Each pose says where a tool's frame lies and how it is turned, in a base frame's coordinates. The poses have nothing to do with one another.
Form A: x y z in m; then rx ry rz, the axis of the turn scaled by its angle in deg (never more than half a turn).
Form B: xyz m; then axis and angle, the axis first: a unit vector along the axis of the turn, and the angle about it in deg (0 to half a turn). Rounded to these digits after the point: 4 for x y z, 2 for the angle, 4 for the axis.
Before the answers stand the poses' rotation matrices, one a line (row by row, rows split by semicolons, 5 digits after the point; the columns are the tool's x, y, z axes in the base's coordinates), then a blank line. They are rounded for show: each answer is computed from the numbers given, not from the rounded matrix.
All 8 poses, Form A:
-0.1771 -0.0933 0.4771 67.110 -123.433 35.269
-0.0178 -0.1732 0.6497 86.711 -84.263 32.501
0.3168 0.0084 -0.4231 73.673 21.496 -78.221
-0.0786 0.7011 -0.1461 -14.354 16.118 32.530
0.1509 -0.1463 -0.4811 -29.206 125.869 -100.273
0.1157 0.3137 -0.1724 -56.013 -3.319 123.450
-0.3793 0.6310 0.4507 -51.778 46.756 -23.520
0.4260 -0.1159 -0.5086 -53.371 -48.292 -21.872
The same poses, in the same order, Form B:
-0.42757 -0.85773 -0.28546; -0.57743 0.50210 -0.64380; 0.69553 -0.11043 -0.70996
0.17970 -0.94693 -0.26652; -0.52269 0.13761 -0.84134; 0.83337 0.29050 -0.47022
0.26833 0.84861 -0.45593; -0.49644 -0.28379 -0.82037; -0.82556 0.44647 0.34513
0.80691 -0.55873 0.19164; 0.49094 0.81478 0.30840; -0.32845 -0.15477 0.93175
-0.89663 -0.09568 0.43232; -0.44277 0.20117 -0.87378; -0.00337 -0.97487 -0.22274
-0.42198 -0.61958 -0.66185; 0.65425 -0.71349 0.25078; -0.62761 -0.32719 0.70644
0.63712 -0.01420 0.77064; -0.62721 0.57156 0.52907; -0.44798 -0.82043 0.35525
0.63000 0.62045 -0.46706; 0.05817 0.56203 0.82507; 0.77441 -0.54697 0.31798

-0.1771 -0.0933 0.4771 0.4633 -0.8521 0.2435 144.86
-0.0178 -0.1732 0.6497 0.6926 -0.6730 0.2596 125.20
0.3168 0.0084 -0.4231 0.6723 0.1962 -0.7138 109.58
-0.0786 0.7011 -0.1461 -0.3677 0.4129 0.8333 39.04
0.1509 -0.1463 -0.4811 -0.1786 0.7696 -0.6131 163.56
0.1157 0.3137 -0.1724 -0.4131 -0.0245 0.9104 135.60
-0.3793 0.6310 0.4507 -0.7033 0.6351 -0.3195 73.62
0.4260 -0.1159 -0.5086 -0.7095 -0.6420 -0.2908 75.23

